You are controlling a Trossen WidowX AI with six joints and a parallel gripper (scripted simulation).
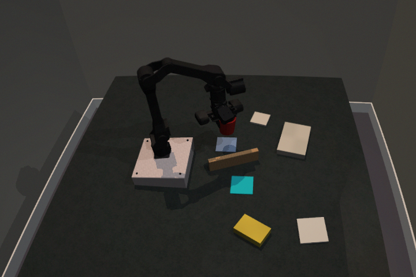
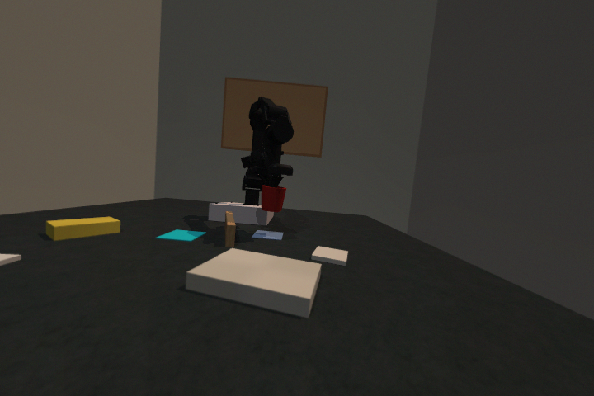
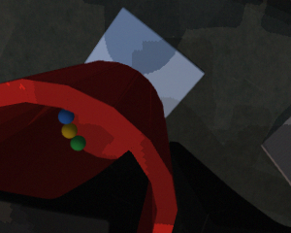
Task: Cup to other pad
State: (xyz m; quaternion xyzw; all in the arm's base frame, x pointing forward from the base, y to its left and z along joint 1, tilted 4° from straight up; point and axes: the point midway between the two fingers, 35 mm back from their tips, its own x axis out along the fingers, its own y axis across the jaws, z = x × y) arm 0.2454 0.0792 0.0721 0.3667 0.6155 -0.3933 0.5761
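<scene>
Now: the wooden block 100 mm to the right of my gripper tip, 100 mm below it and 50 mm ahead of it. Round my gripper tip: red cup (30 mm ahead, 10 mm to the left); pale blue pad (120 mm below, 20 mm ahead, 10 mm to the left); yellow block (430 mm to the right, 110 mm ahead, 100 mm below).
</scene>
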